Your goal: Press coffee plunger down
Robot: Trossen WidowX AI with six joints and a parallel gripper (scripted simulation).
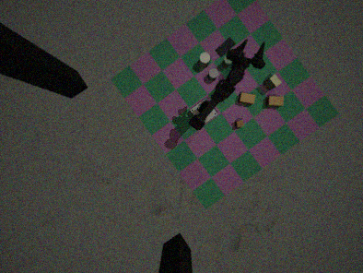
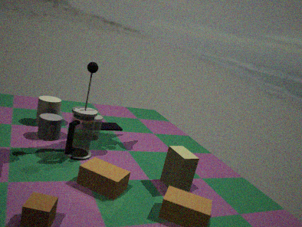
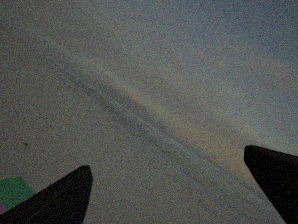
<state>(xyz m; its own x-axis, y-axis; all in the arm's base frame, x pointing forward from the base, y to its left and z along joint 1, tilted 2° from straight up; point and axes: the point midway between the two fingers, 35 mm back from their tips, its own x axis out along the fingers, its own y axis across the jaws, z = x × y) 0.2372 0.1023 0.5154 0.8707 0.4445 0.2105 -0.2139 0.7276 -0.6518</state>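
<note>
Now: the coffee press 30 mm ahead of my gripper tip, 50 mm to the right of it and 450 mm below it. The rest, counted from my gripper tip: flat dark slab: 170 mm ahead, 230 mm to the left, 580 mm below; tan upright block: 290 mm ahead, 220 mm to the right, 530 mm below.
</note>
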